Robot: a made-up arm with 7 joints.
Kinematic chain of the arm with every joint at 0, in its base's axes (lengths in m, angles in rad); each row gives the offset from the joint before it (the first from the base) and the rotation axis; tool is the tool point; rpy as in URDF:
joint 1: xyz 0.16 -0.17 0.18 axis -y
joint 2: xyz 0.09 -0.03 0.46 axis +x
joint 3: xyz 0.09 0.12 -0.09 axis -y
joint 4: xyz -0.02 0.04 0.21 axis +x
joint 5: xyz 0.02 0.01 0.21 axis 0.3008 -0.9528 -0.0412
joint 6: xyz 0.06 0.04 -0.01 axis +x
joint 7: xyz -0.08 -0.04 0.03 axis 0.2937 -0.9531 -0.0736
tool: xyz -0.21 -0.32 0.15 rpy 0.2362 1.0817 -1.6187
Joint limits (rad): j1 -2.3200..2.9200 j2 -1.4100..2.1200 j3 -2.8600..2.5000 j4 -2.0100..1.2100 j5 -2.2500..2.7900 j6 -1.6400..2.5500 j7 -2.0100..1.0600
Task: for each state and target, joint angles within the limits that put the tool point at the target. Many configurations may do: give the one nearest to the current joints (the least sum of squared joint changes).
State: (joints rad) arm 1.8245 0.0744 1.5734 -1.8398 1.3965 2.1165 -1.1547
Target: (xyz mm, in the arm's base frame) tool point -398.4 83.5 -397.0
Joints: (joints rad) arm 2.1907 0.1190 1.7271 -1.7635 1.3531 1.9465 -1.1614
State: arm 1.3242 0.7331 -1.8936 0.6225 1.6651 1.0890 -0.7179
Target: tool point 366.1 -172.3 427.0
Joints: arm 0.9629 0.4068 -1.8695 0.4570 1.8895 1.3209 -0.9686
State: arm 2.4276 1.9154 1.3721 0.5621 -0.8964 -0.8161 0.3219
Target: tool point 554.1 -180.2 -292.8
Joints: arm 2.7058 1.9327 1.4572 0.5308 -0.8438 -0.8460 0.3052
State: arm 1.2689 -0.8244 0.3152 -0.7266 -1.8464 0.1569 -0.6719
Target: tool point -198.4 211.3 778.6
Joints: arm 1.2670 -0.9764 0.2968 -0.7471 -2.0237 -0.0451 -0.8394
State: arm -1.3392 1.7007 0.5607 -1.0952 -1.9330 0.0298 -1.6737
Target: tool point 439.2 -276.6 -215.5
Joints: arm -1.9512 1.9524 0.2990 -0.8784 -2.2469 -0.3567 -1.7730
